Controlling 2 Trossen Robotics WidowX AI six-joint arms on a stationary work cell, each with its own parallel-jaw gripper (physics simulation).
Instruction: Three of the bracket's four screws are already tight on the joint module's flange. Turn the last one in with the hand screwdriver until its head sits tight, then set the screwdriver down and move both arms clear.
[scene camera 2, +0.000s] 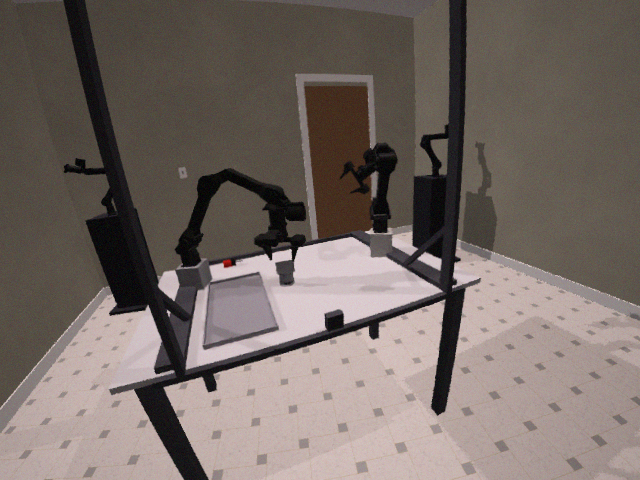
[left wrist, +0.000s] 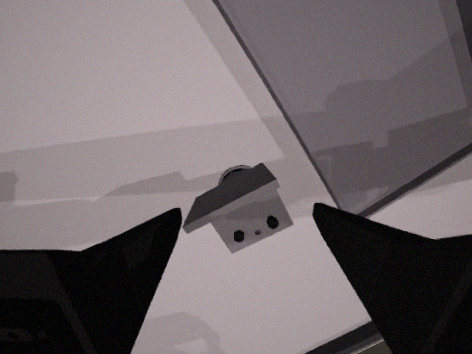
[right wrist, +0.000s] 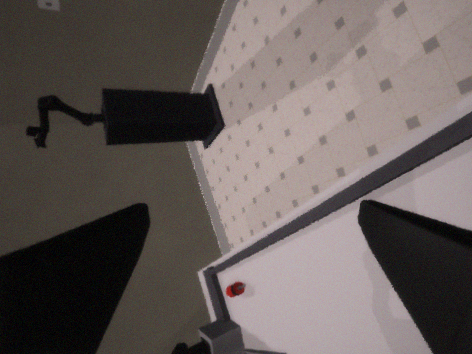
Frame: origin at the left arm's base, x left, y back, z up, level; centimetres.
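Seen in the pictures: left gripper, between the fingertips: (scene camera 2: 282, 260) (left wrist: 247, 211); right gripper, between the fingertips: (scene camera 2: 344, 186) (right wrist: 253, 212); left arm's base, origin of its link: (scene camera 2: 191, 263) (right wrist: 207, 350); right arm's base, origin of its link: (scene camera 2: 380, 230).
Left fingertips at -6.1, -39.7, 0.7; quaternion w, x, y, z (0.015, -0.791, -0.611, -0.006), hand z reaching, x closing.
Offsets run from my left fingertips to a thing's middle, as dx, dy, dz.
The joint module {+2.4, -0.3, -7.6} (scene camera 2: 286, 279) stands upright on the table with the grey bracket {+2.4, -0.3, -2.6} (scene camera 2: 284, 266) (left wrist: 256, 227) on top. In the left wrist view, two dark screw heads {+4.5, -1.7, -4.5} (left wrist: 239, 236) {+3.7, +1.8, -4.0} (left wrist: 272, 222) and a small round spot between them show on one bracket face; how far any screw is in cannot be told. My left gripper (scene camera 2: 282, 257) (left wrist: 247, 211) is open and empty, pointing down above the bracket, which appears between its fingertips. The red screwdriver {+24.6, +28.7, -9.1} (scene camera 2: 227, 263) (right wrist: 235, 289) lies at the table's back edge, near the left arm's base. My right gripper (scene camera 2: 346, 184) (right wrist: 253, 212) is open and empty, raised high.
A shallow grey tray {-11.5, +16.3, -10.0} (scene camera 2: 237, 304) (left wrist: 390, 45) lies left of the module. A small black box {-29.1, -17.8, -7.7} (scene camera 2: 333, 319) sits at the table's front edge. Dark frame posts (scene camera 2: 454, 129) (scene camera 2: 100, 118) rise at both sides. The left arm's base (scene camera 2: 194, 273) stands close to the screwdriver.
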